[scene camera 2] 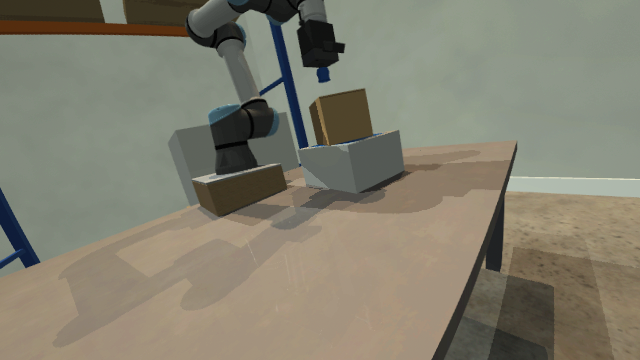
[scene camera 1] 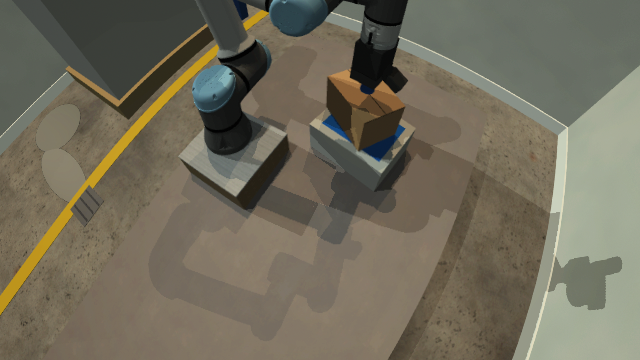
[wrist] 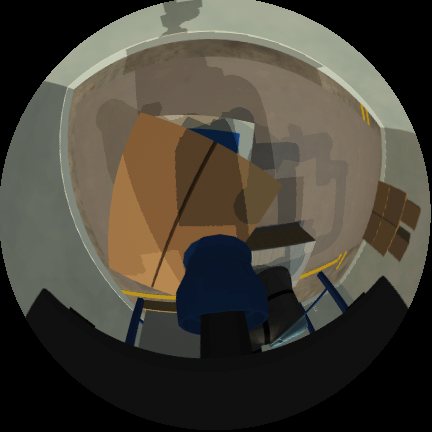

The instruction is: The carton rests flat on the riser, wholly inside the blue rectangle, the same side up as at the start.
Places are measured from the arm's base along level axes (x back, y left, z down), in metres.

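Pixels of known places: hand, tool point: (scene camera 2: 324,80) (scene camera 1: 367,89) (wrist: 217,263); arm's base, link origin: (scene camera 2: 237,169) (scene camera 1: 228,134) (wrist: 269,280).
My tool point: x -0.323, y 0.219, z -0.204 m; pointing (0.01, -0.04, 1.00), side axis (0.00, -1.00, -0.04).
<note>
For each thing: its middle in the pictures, then the offset to it from my tool point. Level surfaces: height alone.
- brown carton, body centre: (wrist: 179,211) (scene camera 1: 362,105) (scene camera 2: 338,119) dx +0.019, dy +0.039, dz +0.114 m
- grey riser, body centre: (wrist: 193,179) (scene camera 1: 362,136) (scene camera 2: 348,159) dx -0.003, dy +0.029, dz +0.239 m
- blue rectangle, body centre: (wrist: 190,185) (scene camera 1: 364,125) dx -0.003, dy +0.029, dz +0.179 m
- table, surface height: dz +0.299 m
The brown carton (scene camera 1: 382,131) (scene camera 2: 345,117) (wrist: 150,175) stands on the grey riser (scene camera 1: 370,176) (scene camera 2: 377,162) (wrist: 246,137), its taped seam side up, and looks flat. It is turned at an angle to the blue rectangle (scene camera 1: 382,150) (wrist: 227,140), which shows around parts of its base. In scene camera 1 its near bottom corner reaches the rectangle's edge and seems to lie at or slightly over it; the far base corners are hidden. My suction gripper (scene camera 1: 367,90) (scene camera 2: 324,80) (wrist: 217,250) is open and holds nothing. In scene camera 2 a gap shows between the cup and the carton's top.
The arm's base stands on a wood-sided block (scene camera 1: 262,167) (scene camera 2: 250,192) beside the riser on the table (scene camera 1: 280,310) (scene camera 2: 300,280). A grey cabinet (scene camera 1: 125,45) stands behind the yellow floor line (scene camera 1: 150,112). A blue rack post (scene camera 2: 290,85) rises behind the arm.
</note>
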